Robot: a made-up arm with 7 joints.
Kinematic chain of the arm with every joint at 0, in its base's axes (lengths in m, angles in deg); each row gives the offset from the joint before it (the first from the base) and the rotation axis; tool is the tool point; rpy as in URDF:
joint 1: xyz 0.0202 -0.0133 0.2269 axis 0 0.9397 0.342
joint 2: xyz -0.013 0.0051 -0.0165 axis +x
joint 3: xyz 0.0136 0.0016 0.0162 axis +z
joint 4: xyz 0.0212 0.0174 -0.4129 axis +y
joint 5: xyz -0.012 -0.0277 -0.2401 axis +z
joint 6: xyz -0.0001 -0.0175 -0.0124 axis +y
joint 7: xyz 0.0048 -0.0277 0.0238 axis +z
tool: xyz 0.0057 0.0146 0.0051 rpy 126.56 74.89 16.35
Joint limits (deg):
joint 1: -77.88..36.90
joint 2: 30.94..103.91
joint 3: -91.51..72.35
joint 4: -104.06..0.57
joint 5: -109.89..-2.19
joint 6: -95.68..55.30
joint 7: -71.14..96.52
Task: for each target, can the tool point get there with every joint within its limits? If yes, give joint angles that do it. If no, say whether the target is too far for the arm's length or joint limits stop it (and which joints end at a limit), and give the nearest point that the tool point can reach.
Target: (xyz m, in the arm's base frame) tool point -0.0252 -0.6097 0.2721
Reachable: no: joint limits stop it (at a limit: joint 1, joint 2, joint 4, joint 5, joint 6, joint 7) | nearest point 0.4070 -0.1918 0.1934 | short by 0.606 m
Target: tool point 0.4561 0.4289 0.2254
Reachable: yes | joints -59.05 71.78 -29.72 -37.14 -51.08 -30.34 -15.42
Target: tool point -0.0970 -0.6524 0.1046
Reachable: no: joint limits stop it (at a limit: joint 1, joint 2, joint 3, joint 4, joint 5, joint 6, joint 7) | nearest point -0.2559 -0.1067 -0.0854 | short by 0.599 m
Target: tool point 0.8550 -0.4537 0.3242
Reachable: no: too far | nearest point 0.5940 -0.1384 0.2365 | short by 0.419 m
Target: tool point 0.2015 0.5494 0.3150
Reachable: yes | joints -8.74 97.51 17.05 -45.35 -16.41 -45.67 -39.22
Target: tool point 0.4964 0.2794 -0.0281
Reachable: yes | joints -42.34 53.26 -34.72 -44.62 -28.46 34.50 -13.36
